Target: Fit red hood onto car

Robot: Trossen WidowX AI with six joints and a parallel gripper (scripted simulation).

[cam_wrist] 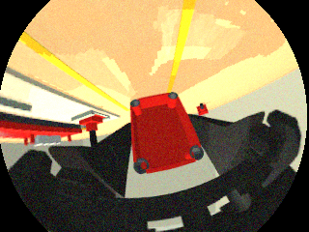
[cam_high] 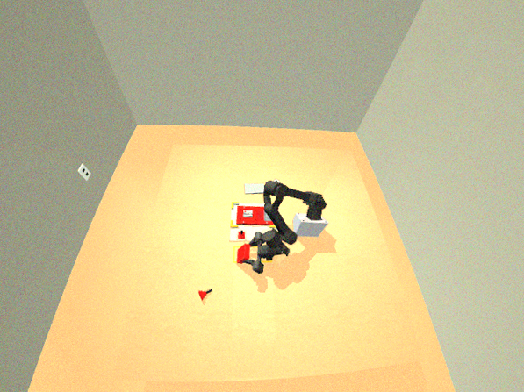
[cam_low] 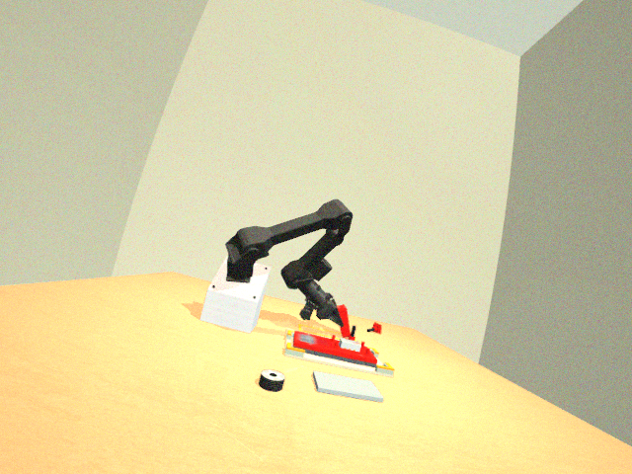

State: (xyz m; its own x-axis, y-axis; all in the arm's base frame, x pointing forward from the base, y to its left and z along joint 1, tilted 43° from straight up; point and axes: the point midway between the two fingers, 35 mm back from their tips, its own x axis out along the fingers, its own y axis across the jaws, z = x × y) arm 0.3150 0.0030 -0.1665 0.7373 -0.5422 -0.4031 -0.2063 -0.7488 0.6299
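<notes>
The red hood lies 1 cm ahead of my gripper tip and 1 cm above it. Also, from my gripper tip: black wheel (44 cm to the right, 24 cm behind, 3 cm below); grey engine block (22 cm to the right, 4 cm behind, 2 cm below).
</notes>
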